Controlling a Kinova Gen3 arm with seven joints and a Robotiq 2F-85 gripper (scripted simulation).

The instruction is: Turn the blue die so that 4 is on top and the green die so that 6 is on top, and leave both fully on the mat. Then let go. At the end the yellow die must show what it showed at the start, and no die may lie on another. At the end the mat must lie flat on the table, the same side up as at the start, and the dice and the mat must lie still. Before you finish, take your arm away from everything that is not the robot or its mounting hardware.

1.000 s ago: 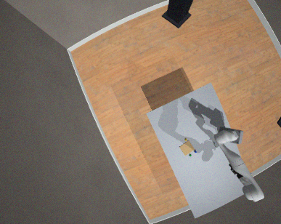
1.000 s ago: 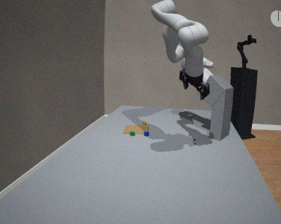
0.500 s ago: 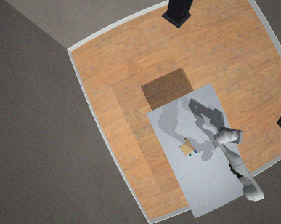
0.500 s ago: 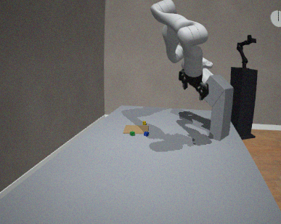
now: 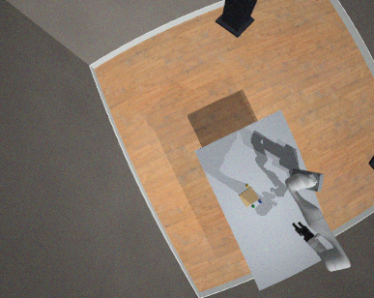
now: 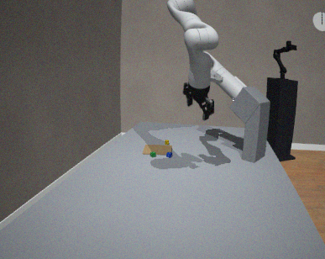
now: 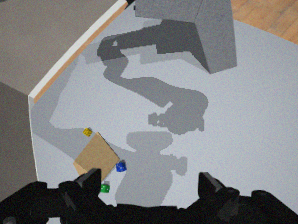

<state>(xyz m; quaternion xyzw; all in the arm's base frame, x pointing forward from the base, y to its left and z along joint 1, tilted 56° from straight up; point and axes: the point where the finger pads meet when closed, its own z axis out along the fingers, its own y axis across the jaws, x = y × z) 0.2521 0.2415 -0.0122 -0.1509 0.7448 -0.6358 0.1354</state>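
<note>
Right now my hand is 90 mm short of the tan mat, 320 mm to the left of it and 250 mm above it. From my hand the other things lie so: blue die (60 mm ahead, 210 mm to the right, 240 mm below); green die (130 mm ahead, 230 mm to the right, 240 mm below); yellow die (30 mm ahead, 410 mm to the right, 240 mm below).
</note>
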